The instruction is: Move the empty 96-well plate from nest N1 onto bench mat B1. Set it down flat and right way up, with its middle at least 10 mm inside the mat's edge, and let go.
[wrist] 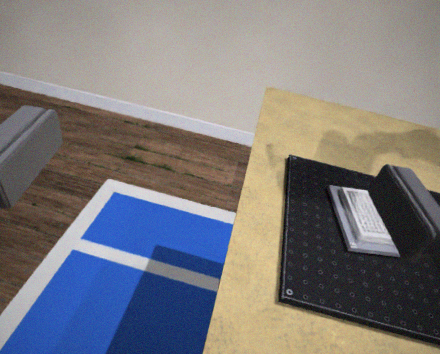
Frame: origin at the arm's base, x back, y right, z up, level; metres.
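Where they show: hand, its tool point: (223,183).
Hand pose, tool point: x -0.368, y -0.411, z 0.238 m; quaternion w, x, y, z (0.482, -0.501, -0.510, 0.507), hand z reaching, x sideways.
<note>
Each offset is from my tool point to the centre of the thing. "pt": to the spot under its first point. Level surfaces: height alone.
The white 96-well plate {dx -0.306, dy +0.318, dz -0.298 m} (366,214) sits right way up in the grey nest N1 {pt dx -0.229, dy +0.307, dz -0.305 m} (374,248), on a black perforated board to the right in the wrist view. My gripper (220,165) is wide open, with no object between its fingers. One grey finger shows at the left edge and the other at the right. The right finger appears just right of the plate in the picture and hides part of the board; the plate looks well beyond the fingers. Bench mat B1 does not show in this view.
The black board {dz -0.317 m} (312,272) lies on a yellowish bench top {dz -0.330 m} (250,250), whose left edge runs down the middle of the view. Left of it, the wooden floor (190,155) has a blue area (165,217) with white bands. A pale wall (200,55) stands behind.
</note>
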